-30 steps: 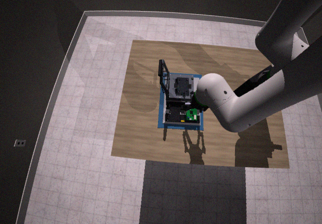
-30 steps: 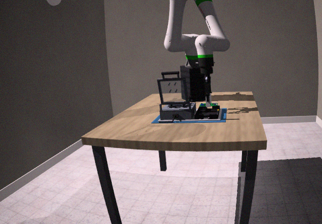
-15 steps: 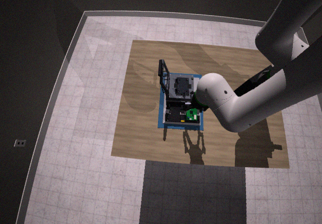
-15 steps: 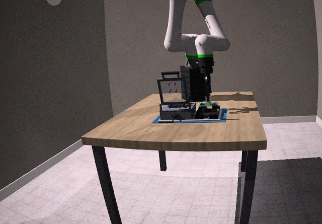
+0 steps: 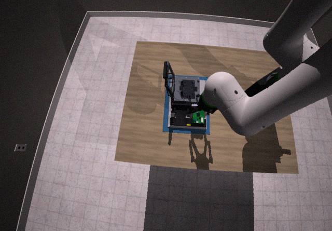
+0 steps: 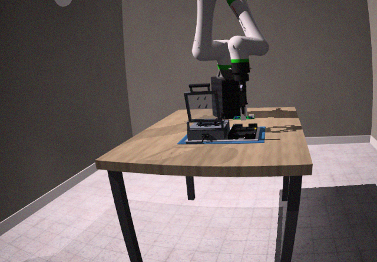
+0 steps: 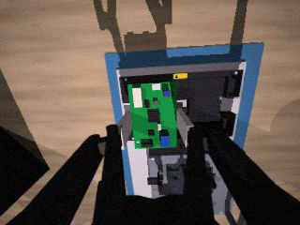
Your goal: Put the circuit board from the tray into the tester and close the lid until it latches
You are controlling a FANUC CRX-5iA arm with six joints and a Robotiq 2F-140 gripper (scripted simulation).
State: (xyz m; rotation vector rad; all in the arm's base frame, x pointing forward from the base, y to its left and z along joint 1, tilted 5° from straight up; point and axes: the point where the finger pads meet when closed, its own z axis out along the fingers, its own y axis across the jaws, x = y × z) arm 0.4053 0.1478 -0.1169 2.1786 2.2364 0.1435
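My hand is 130 mm to the left of the tester, 100 mm short of it and 20 mm below it. Also, from my hand: lid 190 mm ahead, 160 mm to the right, 90 mm above; green circuit board 20 mm below.
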